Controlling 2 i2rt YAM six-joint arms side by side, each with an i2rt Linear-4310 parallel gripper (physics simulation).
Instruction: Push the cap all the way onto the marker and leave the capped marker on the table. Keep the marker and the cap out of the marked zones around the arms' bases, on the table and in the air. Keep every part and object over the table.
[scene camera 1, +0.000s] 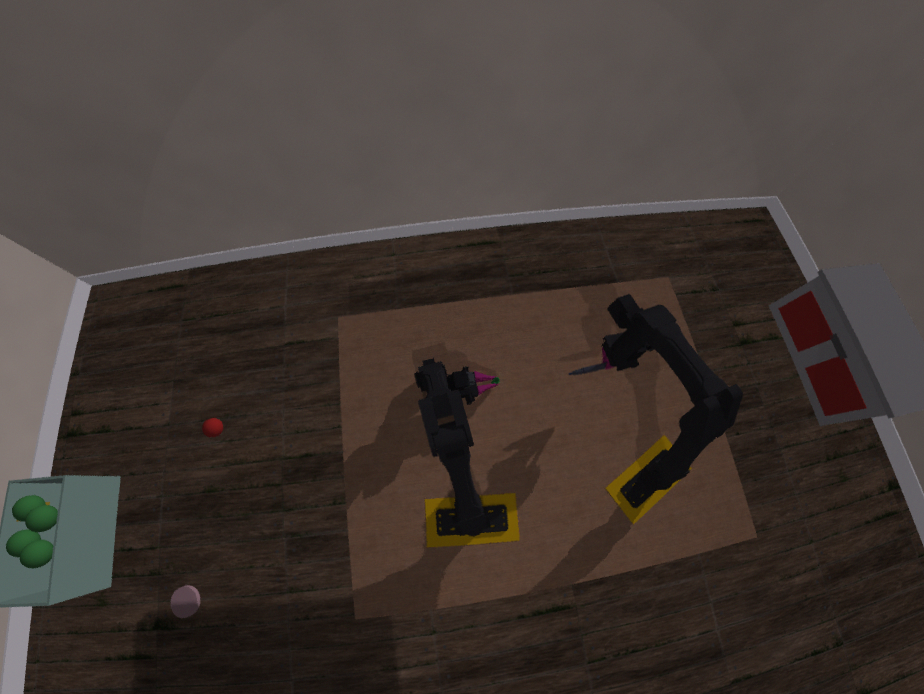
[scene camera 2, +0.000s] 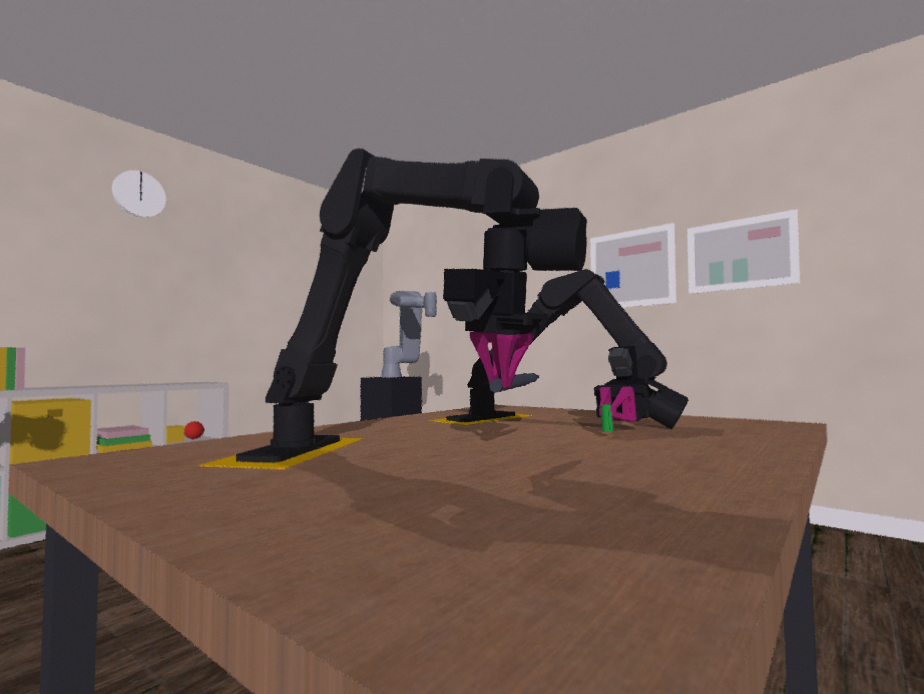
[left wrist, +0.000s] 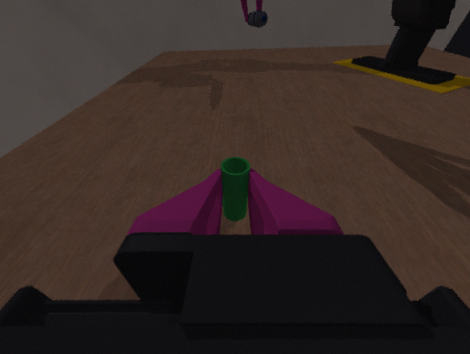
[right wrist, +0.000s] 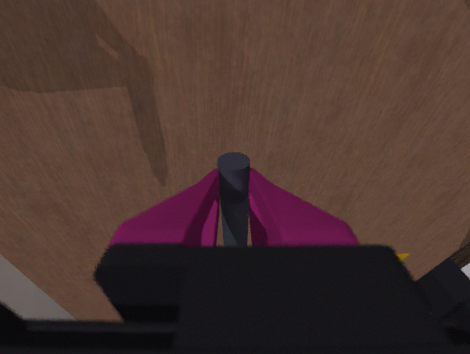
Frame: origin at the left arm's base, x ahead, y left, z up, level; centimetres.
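Seen in the pictures: left gripper, fingertip midpoint: (scene camera 1: 497, 380) (scene camera 2: 605, 412) (left wrist: 235, 176); right gripper, fingertip midpoint: (scene camera 1: 605, 365) (scene camera 2: 500, 386) (right wrist: 234, 177); left arm's base, link origin: (scene camera 1: 471, 520) (scene camera 2: 482, 418); right arm's base, link origin: (scene camera 1: 649, 478) (scene camera 2: 293, 450) (left wrist: 395, 70).
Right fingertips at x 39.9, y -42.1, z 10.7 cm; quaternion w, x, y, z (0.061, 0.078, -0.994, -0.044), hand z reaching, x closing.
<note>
Offsets run from my right fingertips to a thing's top centre. Level surfaces: height alone.
The green cap @[dx -0.9, dy +32.3, dz -4.6 cm] (scene camera 1: 495, 380) (scene camera 2: 607, 418) (left wrist: 235, 192) is upright between the fingertips of my left gripper (scene camera 1: 492, 381) (scene camera 2: 608, 405) (left wrist: 235, 176), low over the table, its open end up in the left wrist view. My left gripper is shut on it. The dark grey marker @[dx -0.9, dy +5.4, dz +1.7 cm] (scene camera 1: 586, 369) (scene camera 2: 522, 380) (left wrist: 257, 19) (right wrist: 234, 187) is held by my right gripper (scene camera 2: 498, 384) (right wrist: 234, 177), which is shut on it. The marker lies roughly level, well above the table, its tip toward the left gripper's side. Marker and cap are apart.
The wooden table @[dz -10.7 cm] (scene camera 1: 522, 328) (scene camera 2: 522, 597) carries yellow marked zones around the left base @[dx -39.9, dy +42.1, dz -10.5 cm] (scene camera 1: 472, 543) (scene camera 2: 522, 416) and the right base (scene camera 1: 618, 493) (scene camera 2: 216, 464). The left arm's zone is at the picture's left in scene camera 1. Both arms cast shadows across the table.
</note>
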